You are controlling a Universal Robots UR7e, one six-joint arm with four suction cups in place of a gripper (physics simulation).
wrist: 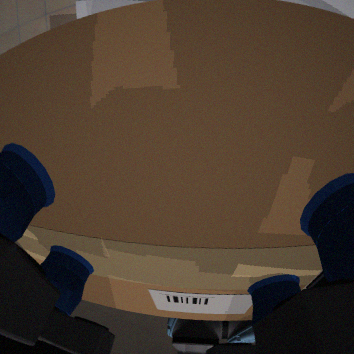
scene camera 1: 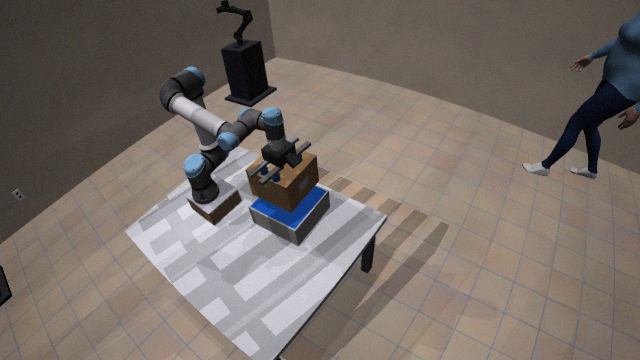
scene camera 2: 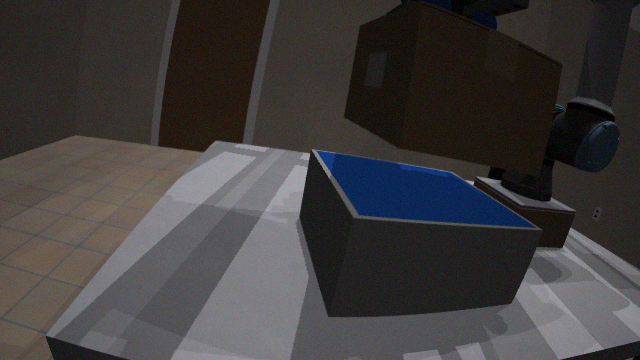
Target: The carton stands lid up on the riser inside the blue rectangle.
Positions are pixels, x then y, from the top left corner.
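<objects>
You can find a brown carton in scene camera 2 (446,85), and it shows in scene camera 1 and the wrist view as well. On the brown carton, (wrist: 182,149) and (scene camera 1: 290,171) are the same spot.
</objects>
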